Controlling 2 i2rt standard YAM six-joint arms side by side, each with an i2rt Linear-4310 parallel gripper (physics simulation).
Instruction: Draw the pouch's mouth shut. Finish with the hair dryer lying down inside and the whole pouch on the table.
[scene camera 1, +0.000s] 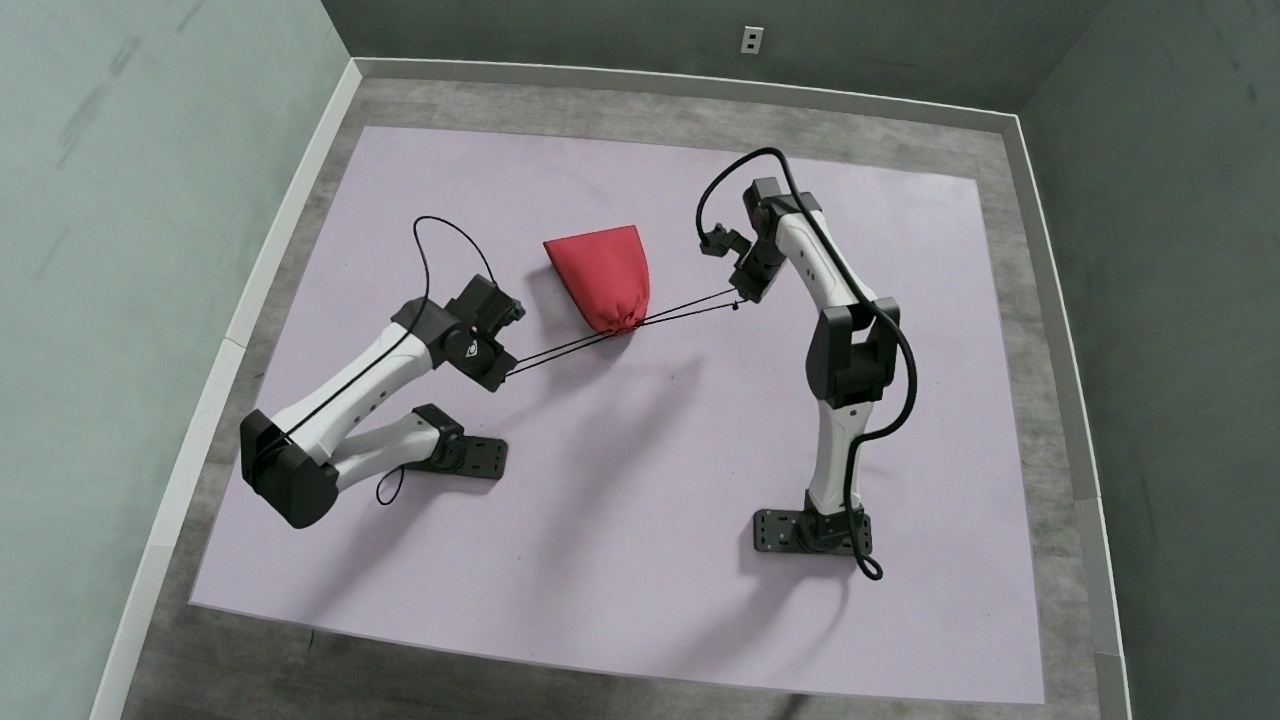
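The red pouch (602, 275) is at the upper middle of the picture, its wide closed end toward the back and its gathered, narrow mouth toward the front. The hair dryer does not show; the cloth hides the pouch's inside. Thin black drawstrings (559, 351) run straight and taut from both sides of the mouth. My left gripper (507, 375) is at the left ends of the cords and appears shut on them. My right gripper (742, 292) is at the right ends, with a small knot beside it, and appears shut on them. Shadow shows beside the pouch; whether all of it touches the table cannot be told.
The pale purple table (939, 376) lies under both arms. The left arm's base plate (486, 457) is at the lower left, and the right arm's base plate (776, 530) at the lower right. Black cables loop above both wrists. Walls stand at the left, back and right.
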